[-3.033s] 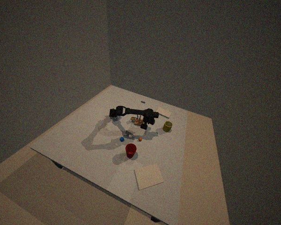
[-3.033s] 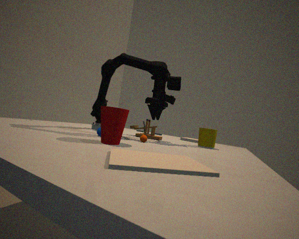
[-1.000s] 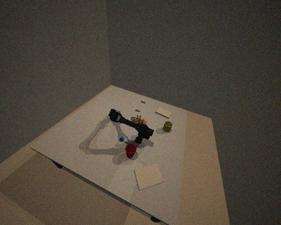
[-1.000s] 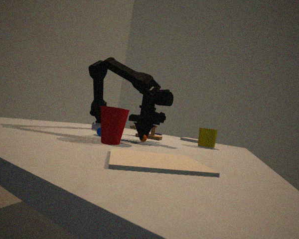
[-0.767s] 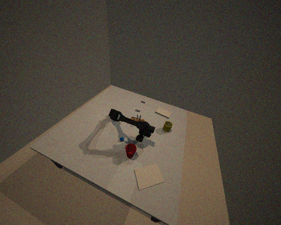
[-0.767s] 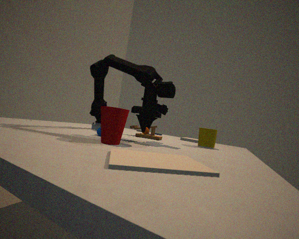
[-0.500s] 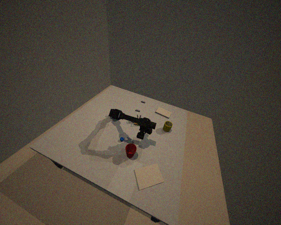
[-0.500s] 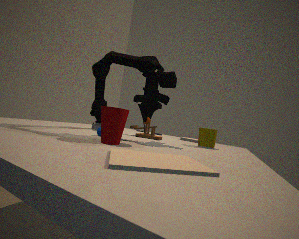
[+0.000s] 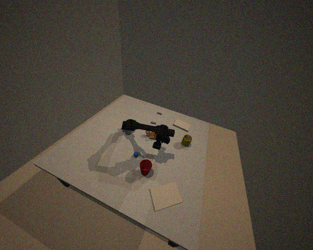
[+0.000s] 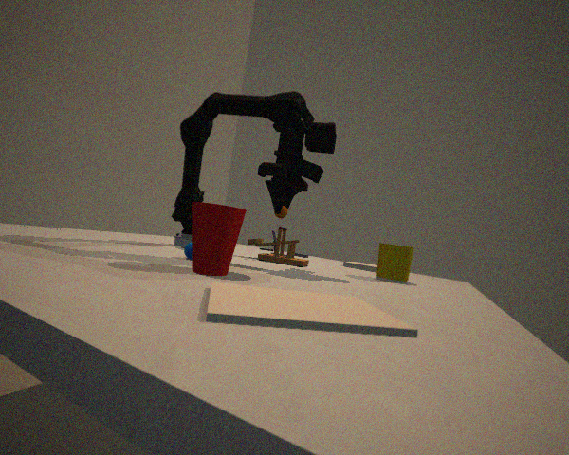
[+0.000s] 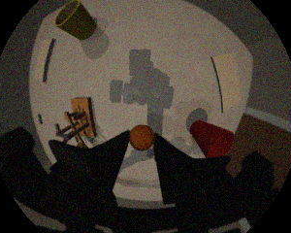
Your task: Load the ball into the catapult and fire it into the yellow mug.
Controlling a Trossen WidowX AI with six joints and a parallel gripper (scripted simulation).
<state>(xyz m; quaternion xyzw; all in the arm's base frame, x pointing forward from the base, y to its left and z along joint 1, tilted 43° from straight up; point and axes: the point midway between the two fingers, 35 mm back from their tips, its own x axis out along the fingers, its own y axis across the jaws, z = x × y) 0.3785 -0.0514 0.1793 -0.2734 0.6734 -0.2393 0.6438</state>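
Right now my gripper tip is 10 cm past the wooden catapult, 22 cm to the right of it and 8 cm above it. Also, from my gripper tip: red cup 3 cm behind, 20 cm to the right, 10 cm below; then orange ball 1 cm above; then blue ball 16 cm behind, 9 cm to the right, 11 cm below.
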